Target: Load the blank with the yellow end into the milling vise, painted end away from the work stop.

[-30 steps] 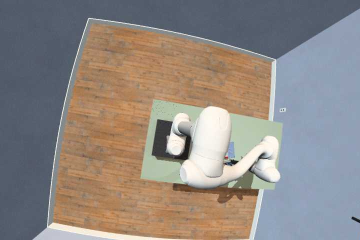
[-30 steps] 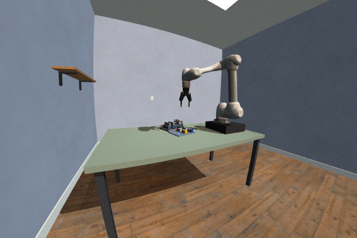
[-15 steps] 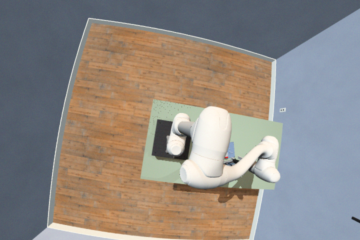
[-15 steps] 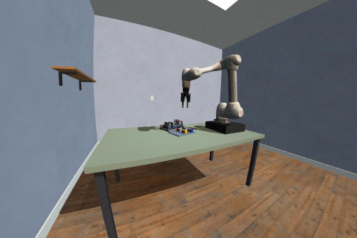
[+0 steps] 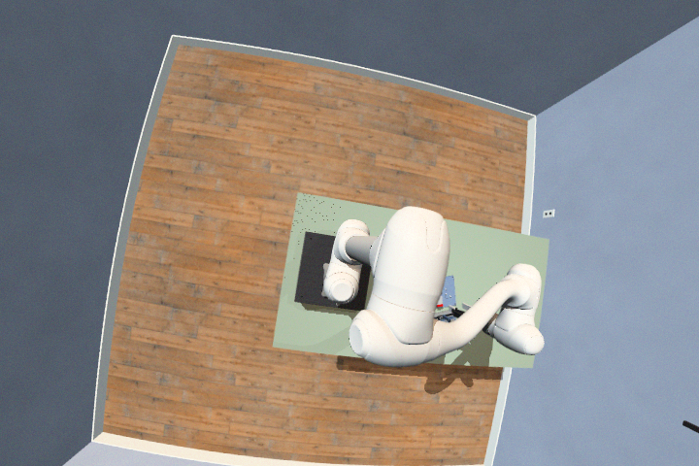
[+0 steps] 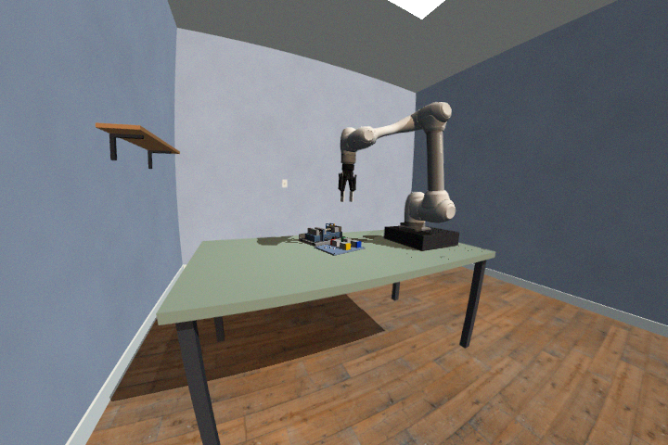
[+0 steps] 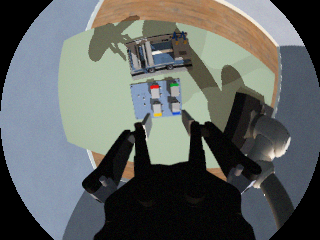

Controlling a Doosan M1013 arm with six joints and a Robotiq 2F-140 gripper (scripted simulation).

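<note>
My hand is 40 mm short of the blank with yellow end, 50 mm to the right of it and 290 mm above it. Round my hand: red-ended blank 50 mm ahead, 40 mm to the right, 290 mm below; blue-ended blank 60 mm behind, 40 mm to the left, 290 mm below; green-ended blank 40 mm behind, 50 mm to the right, 290 mm below.
</note>
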